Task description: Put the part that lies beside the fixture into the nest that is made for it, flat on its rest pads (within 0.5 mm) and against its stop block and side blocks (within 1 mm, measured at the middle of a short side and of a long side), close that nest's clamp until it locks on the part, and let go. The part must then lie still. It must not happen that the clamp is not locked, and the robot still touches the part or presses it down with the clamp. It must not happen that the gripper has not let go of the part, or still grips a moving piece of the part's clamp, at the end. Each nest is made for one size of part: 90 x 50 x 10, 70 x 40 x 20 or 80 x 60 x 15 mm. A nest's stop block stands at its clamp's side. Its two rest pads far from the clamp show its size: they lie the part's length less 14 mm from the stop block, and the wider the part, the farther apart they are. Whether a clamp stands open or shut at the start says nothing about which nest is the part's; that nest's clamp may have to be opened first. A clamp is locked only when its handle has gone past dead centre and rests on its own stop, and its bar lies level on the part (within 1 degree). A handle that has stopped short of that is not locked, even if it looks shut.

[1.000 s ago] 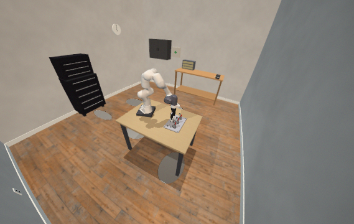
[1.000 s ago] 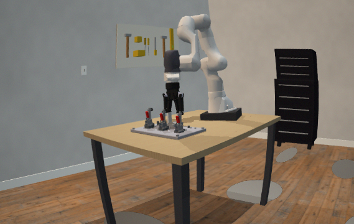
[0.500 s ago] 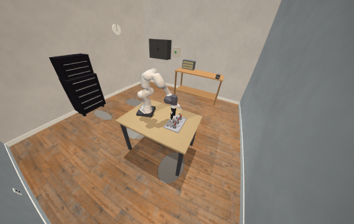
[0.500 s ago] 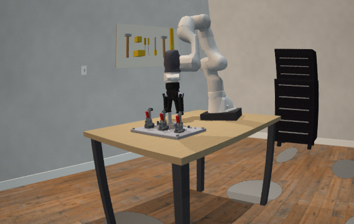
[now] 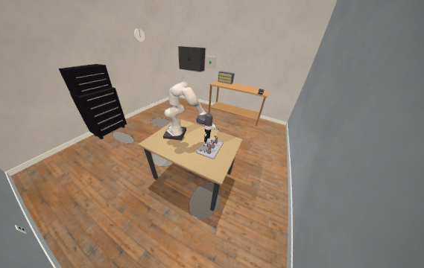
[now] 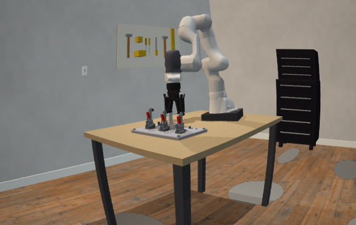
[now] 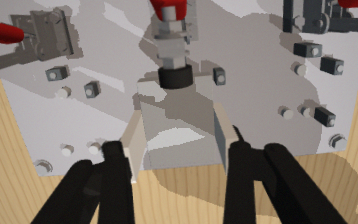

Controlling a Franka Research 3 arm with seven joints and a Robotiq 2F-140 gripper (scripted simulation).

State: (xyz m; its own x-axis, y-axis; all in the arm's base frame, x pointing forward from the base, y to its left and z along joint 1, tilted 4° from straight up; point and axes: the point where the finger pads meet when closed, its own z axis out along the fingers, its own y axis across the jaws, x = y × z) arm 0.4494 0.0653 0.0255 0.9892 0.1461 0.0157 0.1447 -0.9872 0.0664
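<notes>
Right now my hand is 3 cm above the grey part. Also, from my hand: grey fixture plate (5 cm ahead, 5 cm below); then clamp (10 cm ahead, 10 cm to the right).
</notes>
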